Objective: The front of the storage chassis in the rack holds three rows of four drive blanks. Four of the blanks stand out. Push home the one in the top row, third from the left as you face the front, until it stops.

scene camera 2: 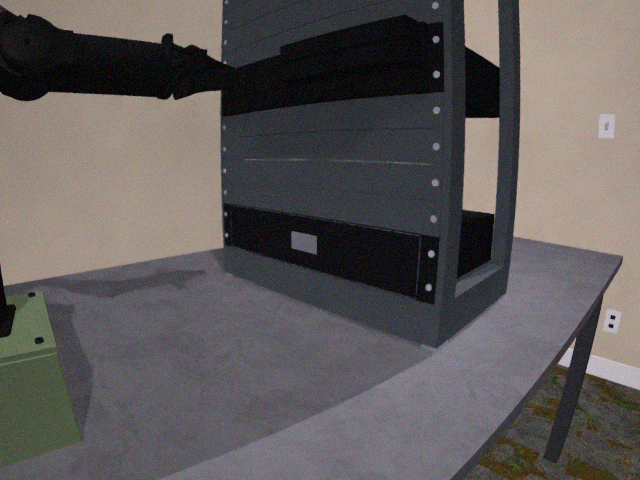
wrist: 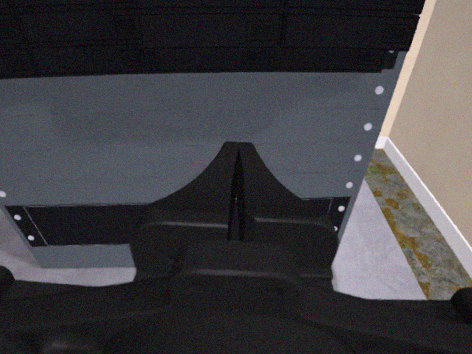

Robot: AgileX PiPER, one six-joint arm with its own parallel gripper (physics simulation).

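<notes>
The black storage chassis (scene camera 2: pixel 361 67) (wrist: pixel 200 30) sits in the grey rack (scene camera 2: pixel 453 155) (wrist: pixel 150 125). Its front runs along the top of the wrist view, with faint row lines and blank outlines. Parts of the front stand out, but it is too dark to tell which blanks, and the top row, third from the left, cannot be picked out. My gripper (scene camera 2: pixel 235 74) (wrist: pixel 238 160) is shut, fingertips together and empty. In scene camera 2 it is at the left end of the chassis front, dark against dark; whether it touches a blank cannot be told.
Grey filler panels (scene camera 2: pixel 330 180) lie below the chassis. A lower black unit (scene camera 2: pixel 361 258) (wrist: pixel 75 225) with a pale label (scene camera 2: pixel 303 242) is near the rack's foot. The rack stands on a grey table (scene camera 2: pixel 232 361). A green block (scene camera 2: pixel 31 403) stands at the left, and a beige wall (scene camera 2: pixel 129 180) is behind.
</notes>
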